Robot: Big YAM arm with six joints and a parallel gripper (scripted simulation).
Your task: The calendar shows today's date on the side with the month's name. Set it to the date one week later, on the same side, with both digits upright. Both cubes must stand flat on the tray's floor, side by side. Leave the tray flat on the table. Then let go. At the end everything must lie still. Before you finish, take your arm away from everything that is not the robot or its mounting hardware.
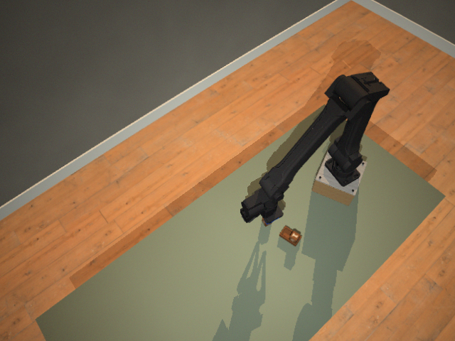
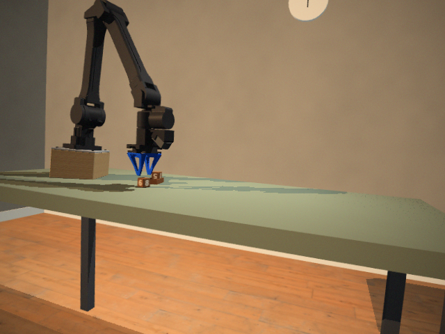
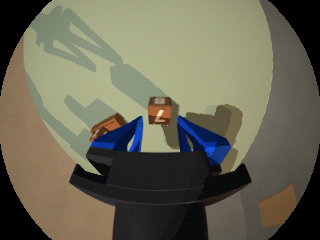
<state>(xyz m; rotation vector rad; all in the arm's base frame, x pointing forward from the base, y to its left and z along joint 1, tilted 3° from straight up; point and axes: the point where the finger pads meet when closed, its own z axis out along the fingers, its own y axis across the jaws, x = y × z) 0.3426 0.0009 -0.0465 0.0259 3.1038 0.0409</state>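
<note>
Right now my hand is 30 mm above the brown digit cube. From my hand the other things lie so: brown tray (50 mm behind, 100 mm to the left, 40 mm below).
</note>
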